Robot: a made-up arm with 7 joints. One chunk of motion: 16 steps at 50 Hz.
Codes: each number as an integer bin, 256 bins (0 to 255) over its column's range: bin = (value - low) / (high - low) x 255, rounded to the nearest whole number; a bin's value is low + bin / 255 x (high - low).
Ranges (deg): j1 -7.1..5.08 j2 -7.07..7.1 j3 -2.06..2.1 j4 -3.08..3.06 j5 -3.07..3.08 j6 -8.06..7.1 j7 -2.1..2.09
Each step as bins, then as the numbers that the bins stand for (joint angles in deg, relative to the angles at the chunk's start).
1 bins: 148 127 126 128 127 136 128
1 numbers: -0.03 -0.01 0.00 0.00 -0.01 0.03 0.00
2 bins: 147 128 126 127 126 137 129
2 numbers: -0.08 0.04 0.00 -0.02 -0.03 0.08 0.02
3 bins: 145 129 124 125 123 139 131
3 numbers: -0.17 0.10 -0.04 -0.07 -0.10 0.20 0.05
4 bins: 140 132 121 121 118 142 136
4 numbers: -0.41 0.27 -0.09 -0.17 -0.22 0.38 0.13
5 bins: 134 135 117 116 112 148 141
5 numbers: -0.70 0.43 -0.15 -0.29 -0.37 0.74 0.22
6 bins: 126 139 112 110 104 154 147
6 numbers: -1.08 0.65 -0.23 -0.43 -0.56 1.10 0.32
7 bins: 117 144 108 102 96 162 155
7 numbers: -1.51 0.93 -0.30 -0.62 -0.75 1.57 0.45
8 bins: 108 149 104 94 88 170 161
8 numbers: -1.94 1.21 -0.36 -0.82 -0.95 2.05 0.55
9 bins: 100 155 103 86 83 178 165
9 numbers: -2.32 1.54 -0.38 -1.01 -1.07 2.52 0.61
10 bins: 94 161 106 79 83 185 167
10 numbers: -2.61 1.88 -0.33 -1.18 -1.07 2.94 0.64
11 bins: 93 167 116 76 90 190 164
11 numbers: -2.66 2.21 -0.17 -1.25 -0.90 3.24 0.59
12 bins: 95 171 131 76 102 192 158
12 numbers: -2.56 2.43 0.08 -1.25 -0.61 3.35 0.50
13 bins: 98 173 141 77 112 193 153
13 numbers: -2.42 2.54 0.24 -1.23 -0.37 3.41 0.41
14 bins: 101 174 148 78 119 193 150
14 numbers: -2.28 2.60 0.35 -1.20 -0.20 3.41 0.36
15 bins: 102 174 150 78 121 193 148
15 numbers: -2.23 2.60 0.39 -1.20 -0.15 3.41 0.33
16 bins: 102 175 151 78 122 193 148
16 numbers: -2.23 2.65 0.40 -1.20 -0.13 3.41 0.33
